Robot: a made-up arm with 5 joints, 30 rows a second.
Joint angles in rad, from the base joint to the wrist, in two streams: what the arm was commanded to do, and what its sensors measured. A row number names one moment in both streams.
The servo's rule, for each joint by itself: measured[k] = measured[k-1] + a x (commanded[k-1-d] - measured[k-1]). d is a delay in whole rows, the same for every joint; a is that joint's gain. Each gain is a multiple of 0.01, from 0.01 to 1. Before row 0 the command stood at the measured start. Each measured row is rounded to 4 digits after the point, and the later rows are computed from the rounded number. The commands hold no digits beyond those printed.
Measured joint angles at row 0:
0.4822, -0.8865, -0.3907, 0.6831, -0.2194
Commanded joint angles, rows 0 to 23:
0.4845, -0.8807, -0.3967, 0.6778, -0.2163
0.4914, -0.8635, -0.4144, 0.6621, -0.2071
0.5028, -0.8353, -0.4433, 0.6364, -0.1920
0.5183, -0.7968, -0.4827, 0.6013, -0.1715
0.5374, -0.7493, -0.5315, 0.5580, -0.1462
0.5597, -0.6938, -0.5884, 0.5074, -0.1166
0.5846, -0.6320, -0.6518, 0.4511, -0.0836
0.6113, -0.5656, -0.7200, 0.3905, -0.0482
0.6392, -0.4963, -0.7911, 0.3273, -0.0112
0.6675, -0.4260, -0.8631, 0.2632, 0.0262
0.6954, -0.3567, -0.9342, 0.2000, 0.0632
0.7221, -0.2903, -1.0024, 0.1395, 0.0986
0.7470, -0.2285, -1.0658, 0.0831, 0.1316
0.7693, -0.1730, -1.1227, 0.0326, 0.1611
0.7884, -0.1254, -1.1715, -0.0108, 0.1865
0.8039, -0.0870, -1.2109, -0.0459, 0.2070
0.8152, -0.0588, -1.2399, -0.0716, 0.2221
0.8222, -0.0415, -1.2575, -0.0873, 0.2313
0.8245, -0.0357, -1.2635, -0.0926, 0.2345
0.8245, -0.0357, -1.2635, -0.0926, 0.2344
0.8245, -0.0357, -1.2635, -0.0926, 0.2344
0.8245, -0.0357, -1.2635, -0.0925, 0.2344
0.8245, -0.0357, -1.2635, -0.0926, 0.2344
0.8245, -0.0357, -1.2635, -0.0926, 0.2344
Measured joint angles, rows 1 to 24:
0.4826, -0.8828, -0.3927, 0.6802, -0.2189
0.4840, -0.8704, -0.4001, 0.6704, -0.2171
0.4870, -0.8479, -0.4148, 0.6520, -0.2133
0.4920, -0.8152, -0.4379, 0.6246, -0.2070
0.4993, -0.7730, -0.4697, 0.5886, -0.1979
0.5090, -0.7223, -0.5101, 0.5448, -0.1857
0.5211, -0.6645, -0.5583, 0.4942, -0.1704
0.5355, -0.6012, -0.6133, 0.4382, -0.1521
0.5521, -0.5341, -0.6738, 0.3783, -0.1310
0.5706, -0.4649, -0.7382, 0.3161, -0.1074
0.5906, -0.3957, -0.8048, 0.2534, -0.0818
0.6116, -0.3282, -0.8720, 0.1919, -0.0547
0.6333, -0.2644, -0.9379, 0.1331, -0.0268
0.6551, -0.2059, -1.0007, 0.0788, 0.0014
0.6764, -0.1544, -1.0588, 0.0304, 0.0292
0.6968, -0.1113, -1.1105, -0.0108, 0.0559
0.7157, -0.0777, -1.1545, -0.0436, 0.0808
0.7327, -0.0545, -1.1895, -0.0672, 0.1034
0.7474, -0.0425, -1.2147, -0.0809, 0.1231
0.7597, -0.0381, -1.2313, -0.0872, 0.1398
0.7701, -0.0366, -1.2422, -0.0901, 0.1540
0.7788, -0.0360, -1.2494, -0.0914, 0.1661
0.7861, -0.0358, -1.2542, -0.0920, 0.1763
0.7922, -0.0357, -1.2574, -0.0923, 0.1850
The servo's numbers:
d 0
a 0.16 0.64 0.34 0.54 0.15

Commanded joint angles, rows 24 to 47:
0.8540, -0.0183, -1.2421, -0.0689, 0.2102
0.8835, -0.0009, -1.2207, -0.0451, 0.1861
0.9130, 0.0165, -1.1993, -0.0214, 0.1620
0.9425, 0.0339, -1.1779, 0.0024, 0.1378
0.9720, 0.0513, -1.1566, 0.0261, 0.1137
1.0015, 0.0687, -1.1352, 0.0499, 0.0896
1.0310, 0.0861, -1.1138, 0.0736, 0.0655
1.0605, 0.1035, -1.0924, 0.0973, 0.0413
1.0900, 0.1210, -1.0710, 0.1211, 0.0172
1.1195, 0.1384, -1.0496, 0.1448, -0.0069
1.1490, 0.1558, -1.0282, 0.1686, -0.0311
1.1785, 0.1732, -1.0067, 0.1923, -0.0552
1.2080, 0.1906, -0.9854, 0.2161, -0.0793
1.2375, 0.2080, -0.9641, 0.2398, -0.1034
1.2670, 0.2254, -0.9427, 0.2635, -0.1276
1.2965, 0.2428, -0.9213, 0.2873, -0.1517
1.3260, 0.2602, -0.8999, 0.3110, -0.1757
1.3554, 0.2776, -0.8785, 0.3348, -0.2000
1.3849, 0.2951, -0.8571, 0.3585, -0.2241
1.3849, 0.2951, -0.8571, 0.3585, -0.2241
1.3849, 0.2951, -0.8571, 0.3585, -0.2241
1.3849, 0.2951, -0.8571, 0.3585, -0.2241
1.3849, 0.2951, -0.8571, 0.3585, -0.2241
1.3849, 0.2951, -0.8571, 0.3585, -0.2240
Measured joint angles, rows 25 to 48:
0.8021, -0.0246, -1.2522, -0.0797, 0.1888
0.8151, -0.0094, -1.2415, -0.0610, 0.1884
0.8308, 0.0072, -1.2272, -0.0396, 0.1844
0.8487, 0.0243, -1.2104, -0.0169, 0.1774
0.8684, 0.0416, -1.1921, 0.0063, 0.1678
0.8897, 0.0589, -1.1728, 0.0298, 0.1561
0.9123, 0.0763, -1.1527, 0.0535, 0.1425
0.9360, 0.0937, -1.1322, 0.0772, 0.1273
0.9606, 0.1112, -1.1114, 0.1009, 0.1108
0.9860, 0.1286, -1.0904, 0.1246, 0.0931
1.0121, 0.1460, -1.0693, 0.1484, 0.0745
1.0387, 0.1634, -1.0480, 0.1721, 0.0550
1.0658, 0.1808, -1.0267, 0.1959, 0.0349
1.0933, 0.1982, -1.0054, 0.2196, 0.0142
1.1211, 0.2156, -0.9841, 0.2433, -0.0071
1.1492, 0.2330, -0.9627, 0.2671, -0.0288
1.1775, 0.2504, -0.9413, 0.2908, -0.0508
1.2060, 0.2678, -0.9199, 0.3146, -0.0732
1.2346, 0.2853, -0.8985, 0.3383, -0.0958
1.2586, 0.2916, -0.8844, 0.3492, -0.1150
1.2788, 0.2938, -0.8751, 0.3542, -0.1314
1.2958, 0.2946, -0.8690, 0.3565, -0.1453
1.3101, 0.2949, -0.8650, 0.3576, -0.1571
1.3221, 0.2950, -0.8623, 0.3581, -0.1671

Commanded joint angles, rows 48 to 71:
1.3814, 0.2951, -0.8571, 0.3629, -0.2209
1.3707, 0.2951, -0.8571, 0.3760, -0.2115
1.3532, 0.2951, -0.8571, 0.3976, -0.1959
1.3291, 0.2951, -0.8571, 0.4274, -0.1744
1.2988, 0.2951, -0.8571, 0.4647, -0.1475
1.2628, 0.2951, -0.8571, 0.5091, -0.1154
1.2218, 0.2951, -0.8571, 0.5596, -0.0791
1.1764, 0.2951, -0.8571, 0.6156, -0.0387
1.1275, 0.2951, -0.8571, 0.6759, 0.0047
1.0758, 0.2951, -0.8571, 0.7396, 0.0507
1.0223, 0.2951, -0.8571, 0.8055, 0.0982
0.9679, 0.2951, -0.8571, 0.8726, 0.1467
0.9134, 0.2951, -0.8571, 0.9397, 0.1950
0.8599, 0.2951, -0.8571, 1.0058, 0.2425
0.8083, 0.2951, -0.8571, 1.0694, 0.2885
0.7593, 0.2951, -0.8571, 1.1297, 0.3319
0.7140, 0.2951, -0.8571, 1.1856, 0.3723
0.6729, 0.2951, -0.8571, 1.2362, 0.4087
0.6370, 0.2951, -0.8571, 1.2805, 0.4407
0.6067, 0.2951, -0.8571, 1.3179, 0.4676
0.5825, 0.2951, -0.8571, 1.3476, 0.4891
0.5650, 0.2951, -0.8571, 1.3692, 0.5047
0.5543, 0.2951, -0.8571, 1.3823, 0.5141
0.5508, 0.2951, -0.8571, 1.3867, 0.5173
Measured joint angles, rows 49 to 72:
1.3316, 0.2951, -0.8605, 0.3607, -0.1752
1.3379, 0.2951, -0.8593, 0.3690, -0.1806
1.3403, 0.2951, -0.8586, 0.3844, -0.1829
1.3385, 0.2951, -0.8581, 0.4076, -0.1816
1.3321, 0.2951, -0.8578, 0.4384, -0.1765
1.3210, 0.2951, -0.8576, 0.4766, -0.1673
1.3051, 0.2951, -0.8574, 0.5214, -0.1541
1.2845, 0.2951, -0.8573, 0.5723, -0.1368
1.2594, 0.2951, -0.8572, 0.6282, -0.1156
1.2300, 0.2951, -0.8572, 0.6884, -0.0907
1.1968, 0.2951, -0.8572, 0.7516, -0.0624
1.1602, 0.2951, -0.8572, 0.8169, -0.0310
1.1207, 0.2951, -0.8572, 0.8832, 0.0029
1.0790, 0.2951, -0.8572, 0.9494, 0.0388
1.0357, 0.2951, -0.8572, 1.0142, 0.0763
0.9915, 0.2951, -0.8572, 1.0766, 0.1146
0.9471, 0.2951, -0.8572, 1.1355, 0.1533
0.9032, 0.2951, -0.8572, 1.1899, 0.1916
0.8606, 0.2951, -0.8572, 1.2388, 0.2290
0.8200, 0.2951, -0.8572, 1.2815, 0.2648
0.7820, 0.2951, -0.8572, 1.3172, 0.2984
0.7473, 0.2951, -0.8572, 1.3453, 0.3293
0.7164, 0.2951, -0.8572, 1.3653, 0.3570
0.6899, 0.2951, -0.8572, 1.3769, 0.3810

